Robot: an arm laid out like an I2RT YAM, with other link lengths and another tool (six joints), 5 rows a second.
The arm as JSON. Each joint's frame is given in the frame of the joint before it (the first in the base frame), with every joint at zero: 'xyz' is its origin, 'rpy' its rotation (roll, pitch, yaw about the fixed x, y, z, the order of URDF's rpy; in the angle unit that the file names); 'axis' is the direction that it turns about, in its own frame. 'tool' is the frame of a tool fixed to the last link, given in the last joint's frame.
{
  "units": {
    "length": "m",
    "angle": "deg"
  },
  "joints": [
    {
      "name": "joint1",
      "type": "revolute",
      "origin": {
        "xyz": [
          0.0,
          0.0,
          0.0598
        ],
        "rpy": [
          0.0,
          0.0,
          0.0
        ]
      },
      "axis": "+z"
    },
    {
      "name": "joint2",
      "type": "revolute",
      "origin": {
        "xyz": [
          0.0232,
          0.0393,
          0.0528
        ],
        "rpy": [
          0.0,
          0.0,
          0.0
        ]
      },
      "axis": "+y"
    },
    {
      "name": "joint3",
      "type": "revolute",
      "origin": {
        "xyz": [
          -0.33,
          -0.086,
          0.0
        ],
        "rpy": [
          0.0,
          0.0,
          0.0
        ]
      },
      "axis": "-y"
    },
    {
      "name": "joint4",
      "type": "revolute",
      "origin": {
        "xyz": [
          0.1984,
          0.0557,
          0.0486
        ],
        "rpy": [
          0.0,
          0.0,
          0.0
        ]
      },
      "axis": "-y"
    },
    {
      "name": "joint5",
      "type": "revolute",
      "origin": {
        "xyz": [
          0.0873,
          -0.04,
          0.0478
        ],
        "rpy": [
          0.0,
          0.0,
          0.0
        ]
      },
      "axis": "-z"
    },
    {
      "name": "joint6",
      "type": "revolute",
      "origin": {
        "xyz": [
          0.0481,
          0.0,
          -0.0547
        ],
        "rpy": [
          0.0,
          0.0,
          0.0
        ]
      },
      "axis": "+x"
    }
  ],
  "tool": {
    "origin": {
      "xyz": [
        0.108,
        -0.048,
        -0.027
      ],
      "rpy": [
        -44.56,
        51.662,
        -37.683
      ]
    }
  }
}
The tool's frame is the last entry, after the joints.
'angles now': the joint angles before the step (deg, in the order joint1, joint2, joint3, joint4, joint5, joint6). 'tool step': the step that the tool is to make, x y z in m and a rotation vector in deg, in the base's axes. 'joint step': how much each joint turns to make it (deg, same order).
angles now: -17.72, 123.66, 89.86, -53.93, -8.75, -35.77
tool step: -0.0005, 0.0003, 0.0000, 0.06, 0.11, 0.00
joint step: 0.01, -0.01, -0.01, -0.12, -0.02, 0.01
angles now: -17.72, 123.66, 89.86, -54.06, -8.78, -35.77
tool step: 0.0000, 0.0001, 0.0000, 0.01, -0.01, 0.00
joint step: 0.01, -0.01, -0.02, 0.02, -0.01, 0.01
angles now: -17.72, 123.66, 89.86, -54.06, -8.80, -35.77
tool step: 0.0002, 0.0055, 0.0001, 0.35, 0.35, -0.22
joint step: 0.68, -0.02, 0.05, -0.36, -0.20, 0.92
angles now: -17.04, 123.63, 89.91, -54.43, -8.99, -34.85
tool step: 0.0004, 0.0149, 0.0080, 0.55, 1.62, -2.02
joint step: 2.10, -0.02, 2.38, -3.46, 0.01, 4.17
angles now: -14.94, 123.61, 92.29, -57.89, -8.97, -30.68
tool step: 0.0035, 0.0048, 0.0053, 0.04, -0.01, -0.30
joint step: 0.79, 0.01, 1.58, -1.40, -0.02, 1.10
